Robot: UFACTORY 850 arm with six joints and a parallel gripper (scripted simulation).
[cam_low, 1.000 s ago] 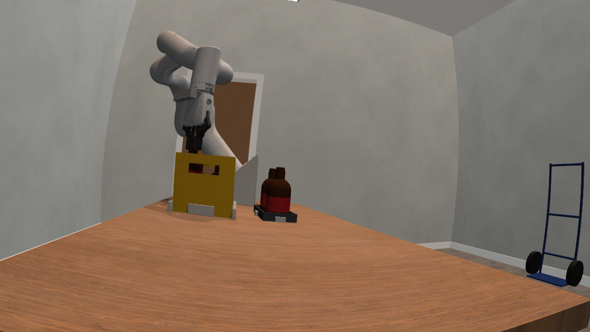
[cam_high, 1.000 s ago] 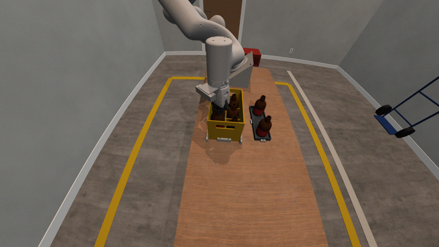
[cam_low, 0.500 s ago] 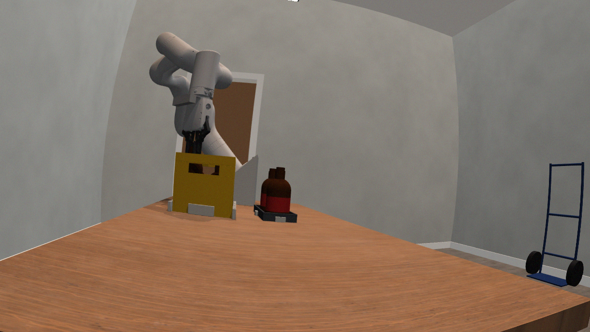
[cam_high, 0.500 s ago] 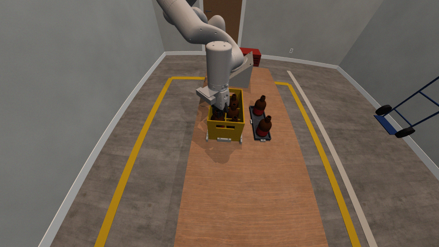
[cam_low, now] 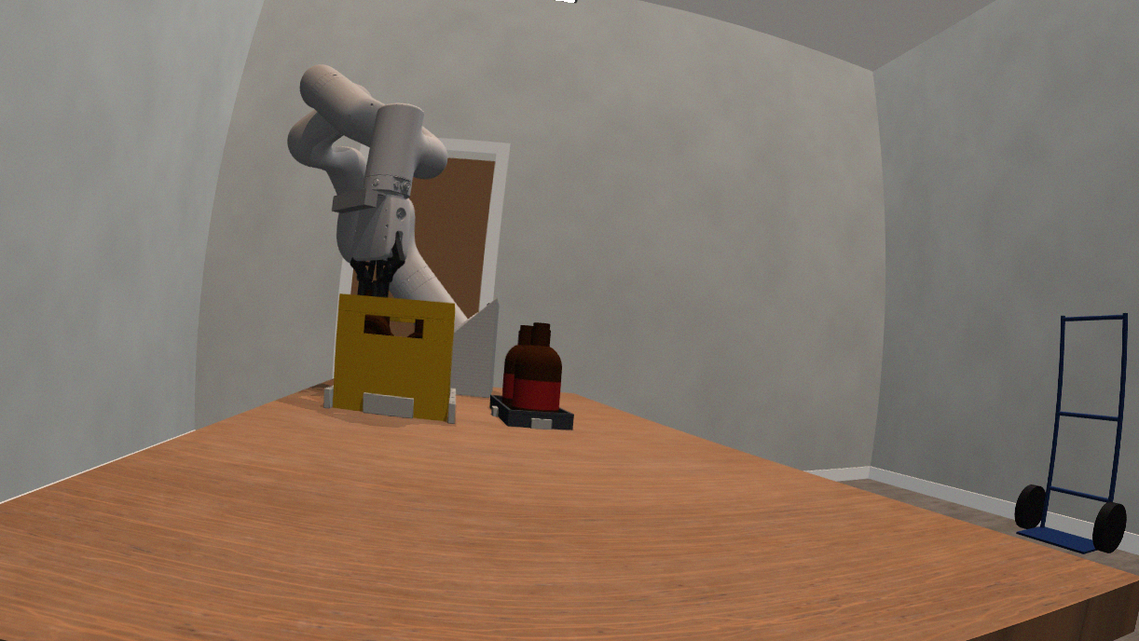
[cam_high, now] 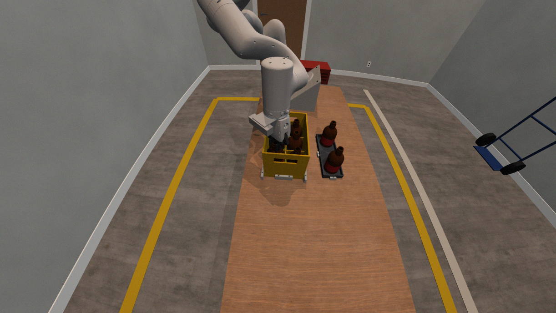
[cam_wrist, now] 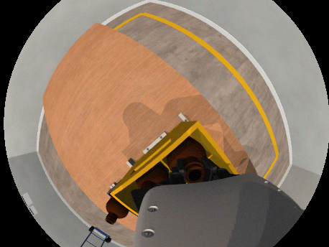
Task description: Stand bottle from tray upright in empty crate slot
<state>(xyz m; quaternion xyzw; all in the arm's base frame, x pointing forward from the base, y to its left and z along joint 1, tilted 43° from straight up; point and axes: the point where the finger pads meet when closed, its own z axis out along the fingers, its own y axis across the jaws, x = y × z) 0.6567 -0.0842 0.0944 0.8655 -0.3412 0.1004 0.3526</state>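
Right now the yellow crate is 90 mm behind my hand, 40 mm to the left of it and 100 mm below it.
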